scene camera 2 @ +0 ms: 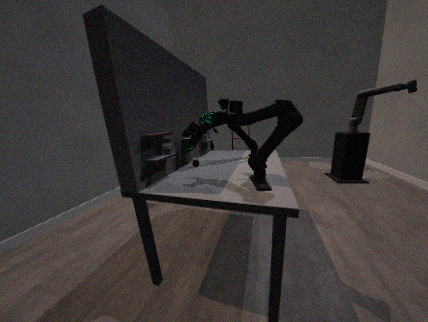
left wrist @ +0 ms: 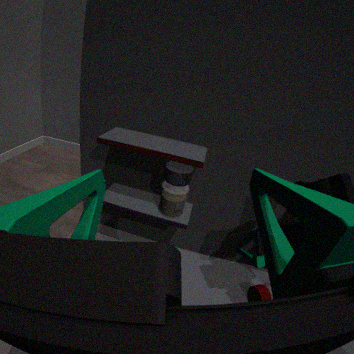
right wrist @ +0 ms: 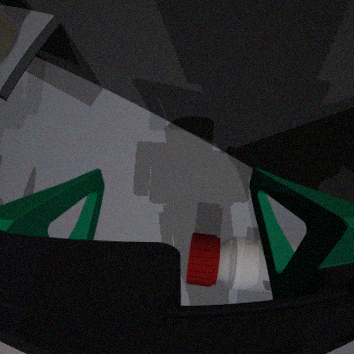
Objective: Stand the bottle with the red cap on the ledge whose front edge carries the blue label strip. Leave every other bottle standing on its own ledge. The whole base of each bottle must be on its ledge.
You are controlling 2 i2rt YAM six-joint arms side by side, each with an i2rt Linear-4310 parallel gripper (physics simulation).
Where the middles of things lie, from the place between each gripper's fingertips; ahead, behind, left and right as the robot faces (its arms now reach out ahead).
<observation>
The red-capped bottle (right wrist: pixel 238 263) is 10 cm below my right hand, 8 cm to the right of it and 5 cm behind it.
Right now my left hand is 340 mm above the red-capped bottle, 270 mm to the left of it and 160 mm short of it.
</observation>
